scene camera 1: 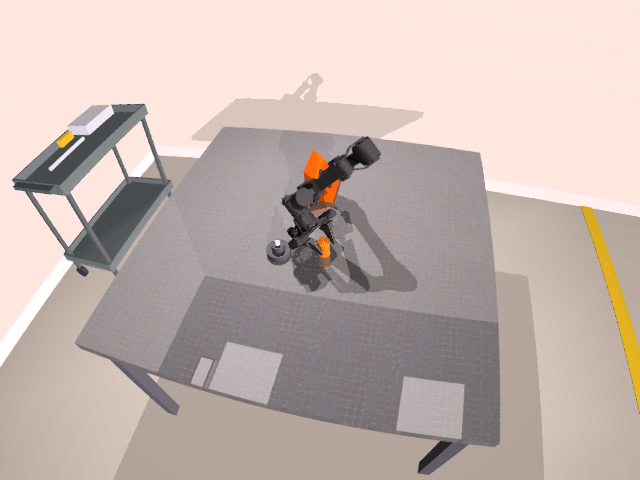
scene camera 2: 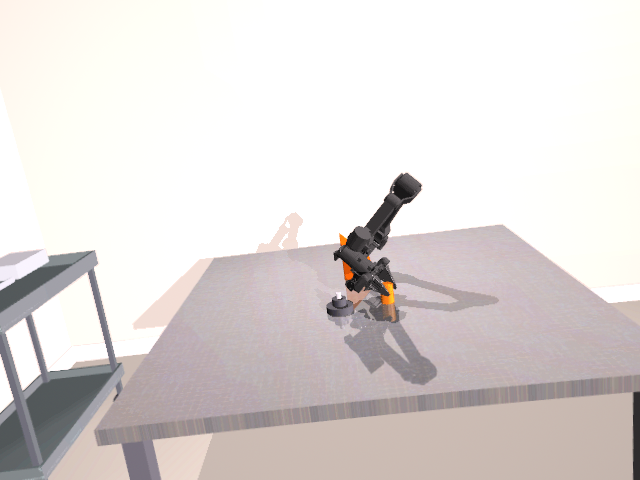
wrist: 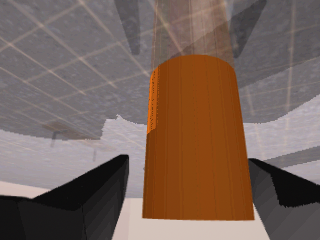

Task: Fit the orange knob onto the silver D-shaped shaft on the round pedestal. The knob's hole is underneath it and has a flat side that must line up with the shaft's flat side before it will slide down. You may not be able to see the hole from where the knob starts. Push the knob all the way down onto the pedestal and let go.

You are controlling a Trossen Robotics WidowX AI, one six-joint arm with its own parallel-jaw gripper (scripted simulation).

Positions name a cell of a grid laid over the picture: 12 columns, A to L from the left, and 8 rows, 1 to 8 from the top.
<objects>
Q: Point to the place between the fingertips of my gripper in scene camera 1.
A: At G5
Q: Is my gripper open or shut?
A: Open.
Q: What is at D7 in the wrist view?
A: My gripper.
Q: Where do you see an orange knob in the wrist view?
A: At H6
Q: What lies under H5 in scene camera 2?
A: My gripper.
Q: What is my gripper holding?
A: Nothing.
</objects>
